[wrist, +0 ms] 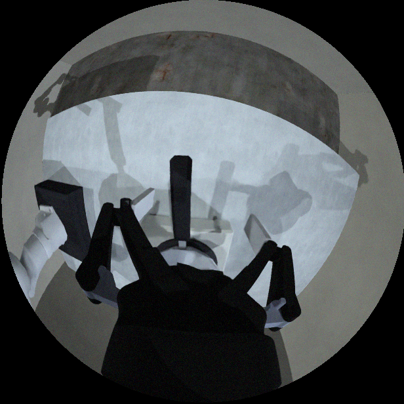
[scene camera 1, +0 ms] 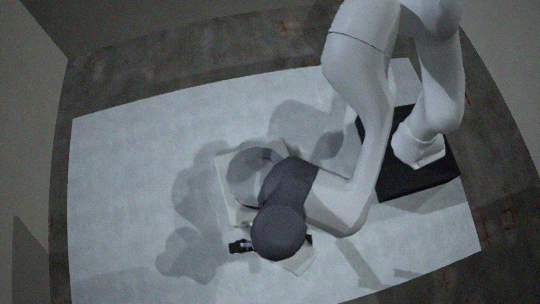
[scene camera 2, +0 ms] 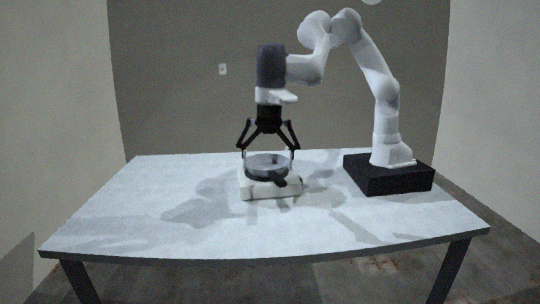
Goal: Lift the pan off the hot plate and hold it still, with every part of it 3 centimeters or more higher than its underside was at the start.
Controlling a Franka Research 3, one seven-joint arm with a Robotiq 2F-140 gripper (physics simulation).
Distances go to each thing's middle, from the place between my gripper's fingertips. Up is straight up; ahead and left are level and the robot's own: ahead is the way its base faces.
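Positions counted from my hand: grey pan (scene camera 2: pixel 266 165), 120 mm to the right, 60 mm below; cream hot plate (scene camera 1: pixel 240 215), 220 mm to the right, 140 mm below.
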